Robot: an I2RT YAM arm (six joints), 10 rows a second.
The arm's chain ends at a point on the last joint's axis. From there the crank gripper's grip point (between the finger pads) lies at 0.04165 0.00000 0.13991 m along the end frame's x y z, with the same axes.
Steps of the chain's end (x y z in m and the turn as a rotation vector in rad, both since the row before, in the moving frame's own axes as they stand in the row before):
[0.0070 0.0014 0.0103 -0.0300 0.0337 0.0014]
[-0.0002 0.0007 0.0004 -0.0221 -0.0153 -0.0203]
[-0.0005 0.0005 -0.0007 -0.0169 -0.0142 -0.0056]
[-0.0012 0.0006 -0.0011 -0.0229 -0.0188 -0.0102]
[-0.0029 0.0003 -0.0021 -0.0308 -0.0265 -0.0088]
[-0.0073 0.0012 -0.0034 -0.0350 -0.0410 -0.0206]
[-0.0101 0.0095 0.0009 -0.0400 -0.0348 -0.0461]
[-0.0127 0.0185 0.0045 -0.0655 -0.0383 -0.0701]
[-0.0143 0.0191 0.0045 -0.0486 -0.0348 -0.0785]
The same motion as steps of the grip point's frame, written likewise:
[0.0117 0.0056 0.0088 -0.0300 0.0337 0.0014]
[-0.0023 0.0030 0.0010 -0.0221 -0.0153 -0.0203]
[-0.0025 0.0026 -0.0001 -0.0169 -0.0142 -0.0056]
[-0.0038 0.0034 -0.0004 -0.0229 -0.0188 -0.0102]
[-0.0066 0.0043 -0.0011 -0.0308 -0.0265 -0.0088]
[-0.0130 0.0053 -0.0019 -0.0350 -0.0410 -0.0206]
[-0.0149 0.0133 0.0022 -0.0400 -0.0348 -0.0461]
[-0.0179 0.0250 0.0058 -0.0655 -0.0383 -0.0701]
[-0.0190 0.0229 0.0058 -0.0486 -0.0348 -0.0785]

